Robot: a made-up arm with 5 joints. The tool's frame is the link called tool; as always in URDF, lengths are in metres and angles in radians.
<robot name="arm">
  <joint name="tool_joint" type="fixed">
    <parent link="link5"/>
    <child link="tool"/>
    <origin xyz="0.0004 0.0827 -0.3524" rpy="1.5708 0 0"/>
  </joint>
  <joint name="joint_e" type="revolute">
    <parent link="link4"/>
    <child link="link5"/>
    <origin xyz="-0.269 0.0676 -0.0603" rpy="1.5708 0 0"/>
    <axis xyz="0 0 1"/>
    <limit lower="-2.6" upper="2.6" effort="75" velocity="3.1"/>
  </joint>
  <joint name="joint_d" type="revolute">
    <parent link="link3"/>
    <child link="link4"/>
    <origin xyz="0.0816 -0.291 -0.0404" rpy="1.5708 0 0"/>
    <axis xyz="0 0 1"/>
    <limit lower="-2.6" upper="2.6" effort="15" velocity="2.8"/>
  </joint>
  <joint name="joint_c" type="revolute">
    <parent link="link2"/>
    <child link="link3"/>
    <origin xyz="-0.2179 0.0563 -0.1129" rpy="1.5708 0 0"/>
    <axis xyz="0 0 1"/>
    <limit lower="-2.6" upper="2.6" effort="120" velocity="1.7"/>
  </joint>
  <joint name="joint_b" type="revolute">
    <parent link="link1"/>
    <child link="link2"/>
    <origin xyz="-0.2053 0.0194 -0.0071" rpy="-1.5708 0 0"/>
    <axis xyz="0 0 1"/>
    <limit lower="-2.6" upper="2.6" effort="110" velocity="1.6"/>
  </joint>
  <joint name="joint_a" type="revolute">
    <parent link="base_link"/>
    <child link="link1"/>
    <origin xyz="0 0 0.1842" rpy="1.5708 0 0"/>
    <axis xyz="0 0 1"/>
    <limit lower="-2.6" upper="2.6" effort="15" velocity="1.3"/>
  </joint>
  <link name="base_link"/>
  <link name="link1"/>
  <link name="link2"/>
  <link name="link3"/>
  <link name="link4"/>
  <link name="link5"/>
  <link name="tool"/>
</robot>
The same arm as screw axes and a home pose.
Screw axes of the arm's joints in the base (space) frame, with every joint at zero. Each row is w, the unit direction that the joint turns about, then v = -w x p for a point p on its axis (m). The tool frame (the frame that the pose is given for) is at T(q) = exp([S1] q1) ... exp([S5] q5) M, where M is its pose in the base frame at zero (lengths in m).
S1 = (0, -1, 0, 0.1842, 0, 0)
S2 = (0, 0, 1, 0.0071, 0.2053, 0)
S3 = (0, -1, 0, 0.0907, 0, 0.4232)
S4 = (0, 0, -1, -0.1038, -0.3416, 0)
S5 = (0, 1, 0, 0.14, 0, -0.6106)
M: xyz -0.6102 -0.3162 -0.2227 (m) rpy 0 0 0 (deg, as in URDF)
Joint limits (deg, base to tool): -148.97..148.97 -148.97..148.97 -148.97..148.97 -148.97..148.97 -148.97..148.97

